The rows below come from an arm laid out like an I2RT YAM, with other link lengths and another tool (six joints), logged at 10 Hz.
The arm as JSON. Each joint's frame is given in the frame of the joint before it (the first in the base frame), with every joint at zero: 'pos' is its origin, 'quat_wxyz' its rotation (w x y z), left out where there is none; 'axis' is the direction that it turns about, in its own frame. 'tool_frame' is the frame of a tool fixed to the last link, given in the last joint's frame.
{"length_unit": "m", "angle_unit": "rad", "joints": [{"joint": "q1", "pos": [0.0, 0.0, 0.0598], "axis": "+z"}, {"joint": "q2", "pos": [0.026, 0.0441, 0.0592], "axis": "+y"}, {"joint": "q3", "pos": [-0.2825, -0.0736, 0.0], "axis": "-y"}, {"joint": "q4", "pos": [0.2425, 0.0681, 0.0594], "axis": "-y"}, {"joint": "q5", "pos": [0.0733, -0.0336, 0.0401], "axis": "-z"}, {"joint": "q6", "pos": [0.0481, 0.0, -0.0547], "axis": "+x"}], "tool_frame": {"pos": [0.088, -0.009, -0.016], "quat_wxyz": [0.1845, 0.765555, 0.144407, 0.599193]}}
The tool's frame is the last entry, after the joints.
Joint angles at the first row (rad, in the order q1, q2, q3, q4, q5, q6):
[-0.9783 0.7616 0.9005 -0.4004 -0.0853 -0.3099]
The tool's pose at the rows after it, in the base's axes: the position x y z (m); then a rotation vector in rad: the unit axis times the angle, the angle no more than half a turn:
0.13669 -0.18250 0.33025 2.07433 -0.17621 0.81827
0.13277 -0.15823 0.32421 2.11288 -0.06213 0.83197
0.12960 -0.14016 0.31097 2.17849 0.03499 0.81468
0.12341 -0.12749 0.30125 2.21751 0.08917 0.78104
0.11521 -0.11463 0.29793 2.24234 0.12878 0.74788
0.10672 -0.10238 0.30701 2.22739 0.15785 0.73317
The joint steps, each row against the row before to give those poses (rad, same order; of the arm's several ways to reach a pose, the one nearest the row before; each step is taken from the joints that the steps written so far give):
[0.0000 -0.0790 0.0000 -0.0656 -0.0636 -0.0351]
[0.0001 -0.0652 0.0007 -0.1011 -0.0801 -0.0542]
[-0.0001 -0.0324 0.0008 -0.1064 -0.0596 -0.0561]
[0.0001 -0.0294 0.0007 -0.0835 -0.0175 -0.0442]
[-0.0001 -0.0282 0.0210 -0.0889 -0.0054 -0.0374]
[-0.0001 -0.0259 0.0496 -0.0737 -0.0005 -0.0295]

